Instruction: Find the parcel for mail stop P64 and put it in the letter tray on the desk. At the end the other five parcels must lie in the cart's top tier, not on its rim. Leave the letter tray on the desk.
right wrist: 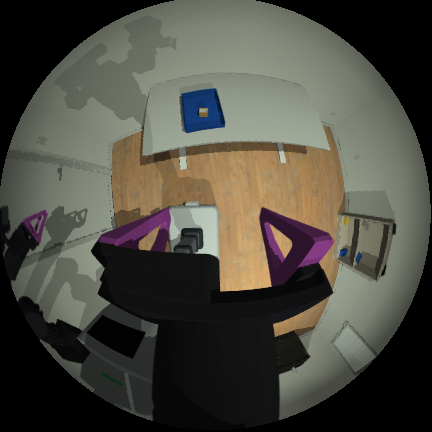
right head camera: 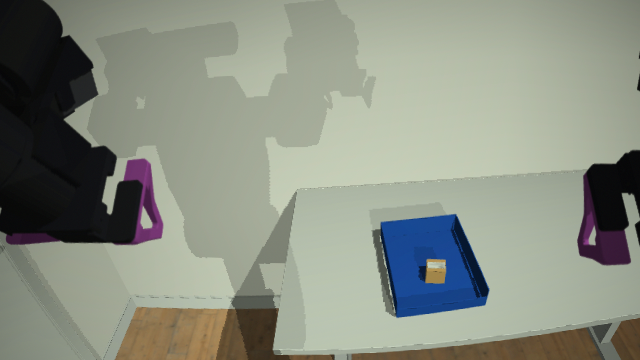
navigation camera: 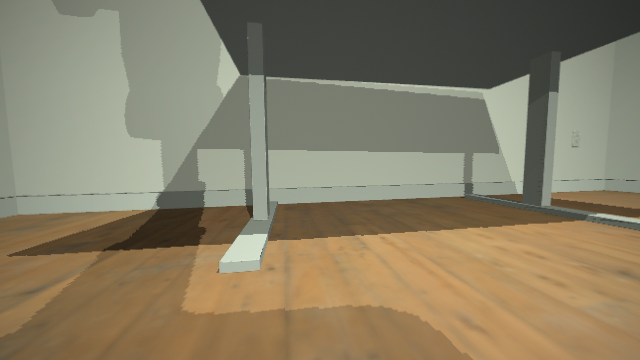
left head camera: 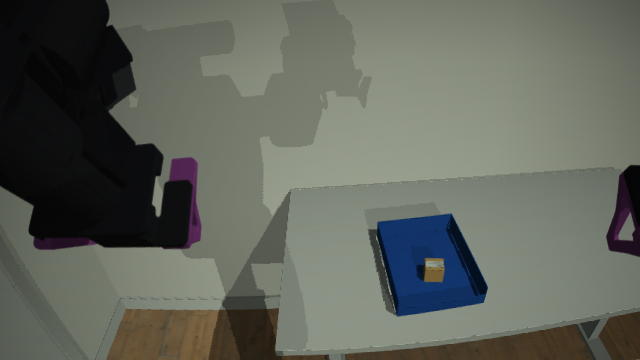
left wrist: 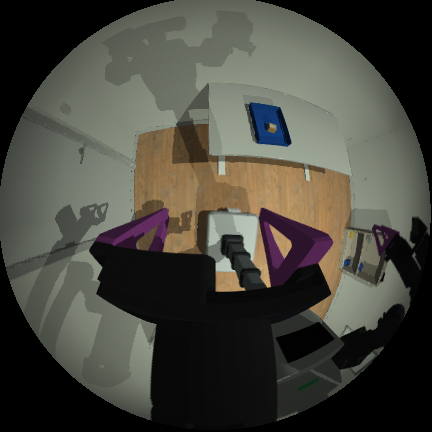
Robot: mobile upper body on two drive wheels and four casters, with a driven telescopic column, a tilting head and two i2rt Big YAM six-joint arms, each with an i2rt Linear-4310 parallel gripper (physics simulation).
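Frame: origin at the left arm's base, x ahead, y left, z up, level; metres.
Where they show: left gripper, fingertip midpoint: (right wrist: 42,213) (right head camera: 118,232) (left head camera: 150,234) (left wrist: 213,212); right gripper, fingertip midpoint: (right wrist: 214,212) (right head camera: 628,245) (left wrist: 376,226).
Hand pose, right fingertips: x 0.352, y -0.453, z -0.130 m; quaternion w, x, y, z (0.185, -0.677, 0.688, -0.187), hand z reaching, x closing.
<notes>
Each offset is from my right fingertips to the top centre of the thing. "pt": to the spot under its first point. Level surfaces: height alone.
A small tan box parcel {dx +0.618, dy +0.064, dz -0.610 m} (left head camera: 434,270) (right head camera: 435,271) (left wrist: 271,127) (right wrist: 203,112) with a white label lies inside the blue letter tray {dx +0.656, dy +0.078, dz -0.598 m} (left head camera: 400,245) (right head camera: 402,245) (left wrist: 262,115) (right wrist: 192,102), on the desk {dz -0.663 m} (left head camera: 525,225) (right head camera: 530,225) (left wrist: 315,125) (right wrist: 265,110). Its label is too small to read. The cart (left wrist: 358,245) (right wrist: 355,240) stands at the right in the wrist views, with small yellow (right wrist: 346,220) and blue parcels (right wrist: 343,253) (right wrist: 359,257) inside. My left gripper (left wrist: 213,212) is open and empty, left of the desk in the head views. My right gripper (right wrist: 214,212) is open and empty, right of the tray there.
A desk leg {pt dx +0.697, dy +0.382, dz -1.112 m} (navigation camera: 259,150) with its foot (navigation camera: 242,252) stands ahead in the navigation view, and another leg {pt dx +0.819, dy -0.827, dz -1.019 m} (navigation camera: 541,130) stands farther right. My base (left wrist: 250,220) (right wrist: 207,220) is in front of the desk. A wall rises behind the desk. A dark box (right wrist: 292,352) stands low in the right wrist view.
</notes>
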